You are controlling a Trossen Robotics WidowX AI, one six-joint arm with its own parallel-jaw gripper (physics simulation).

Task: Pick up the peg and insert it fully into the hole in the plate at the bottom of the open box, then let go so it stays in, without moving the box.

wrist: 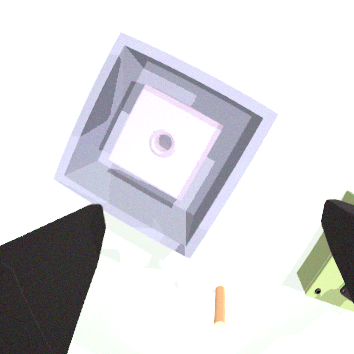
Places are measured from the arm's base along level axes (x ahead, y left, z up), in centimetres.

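Pixels of known places: gripper, fingertip midpoint: [217, 215].
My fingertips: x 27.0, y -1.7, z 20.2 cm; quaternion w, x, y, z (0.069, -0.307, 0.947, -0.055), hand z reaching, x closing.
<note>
Behind a point stands the place of what it marks.
An orange peg [220, 306] @(z -0.3, x 14.5, y 13.9 cm) lies on the white surface near the bottom of the view, just below the level of the fingertips and between the two fingers. The open lavender box [227, 186] @(z 4.4, x 24.5, y 0.2 cm) stands above it in the view. A pale pink-white plate [135, 122] @(z 0.4, x 35.3, y 1.1 cm) lies at the bottom of the box, with a round hole [164, 142] near its middle. My gripper [217, 215] @(z 20.2, x 27.0, y -1.7 cm) is wide open and empty, with one black finger at the left and one at the right. It appears to hang above the surface, apart from the peg and the box.
A light green block [325, 280] @(z 0.2, x 6.2, y 3.1 cm) with small dark holes and a black part stands at the right edge, partly hidden behind the right finger. The box's nearest corner lies a short way above the peg in the view.
</note>
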